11 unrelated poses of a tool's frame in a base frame.
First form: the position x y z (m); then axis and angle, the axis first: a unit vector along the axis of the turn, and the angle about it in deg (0 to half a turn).
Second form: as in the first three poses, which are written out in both.
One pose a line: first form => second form
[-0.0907 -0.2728 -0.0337 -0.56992 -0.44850 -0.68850 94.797] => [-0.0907 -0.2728 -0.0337 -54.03 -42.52 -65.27]
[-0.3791 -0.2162 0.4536 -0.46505 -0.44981 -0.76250 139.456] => [-0.3791 -0.2162 0.4536 -64.85 -62.73 -106.33]
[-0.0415 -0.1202 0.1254 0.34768 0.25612 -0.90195 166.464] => [-0.0415 -0.1202 0.1254 57.88 42.63 -150.14]
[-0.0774 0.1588 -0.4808 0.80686 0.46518 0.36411 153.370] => [-0.0774 0.1588 -0.4808 123.75 71.34 55.84]
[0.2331 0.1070 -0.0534 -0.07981 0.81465 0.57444 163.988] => [0.2331 0.1070 -0.0534 -13.09 133.59 94.20]
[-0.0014 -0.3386 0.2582 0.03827 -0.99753 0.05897 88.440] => [-0.0014 -0.3386 0.2582 3.38 -88.22 5.22]
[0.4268 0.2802 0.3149 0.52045 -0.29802 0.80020 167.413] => [0.4268 0.2802 0.3149 87.13 -49.89 133.96]
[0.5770 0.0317 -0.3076 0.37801 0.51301 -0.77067 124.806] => [0.5770 0.0317 -0.3076 47.18 64.03 -96.18]
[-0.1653 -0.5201 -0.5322 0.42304 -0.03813 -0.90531 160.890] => [-0.1653 -0.5201 -0.5322 68.06 -6.13 -145.66]
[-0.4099 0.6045 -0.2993 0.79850 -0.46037 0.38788 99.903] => [-0.4099 0.6045 -0.2993 79.77 -45.99 38.75]
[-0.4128 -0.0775 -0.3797 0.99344 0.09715 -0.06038 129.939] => [-0.4128 -0.0775 -0.3797 129.09 12.62 -7.85]
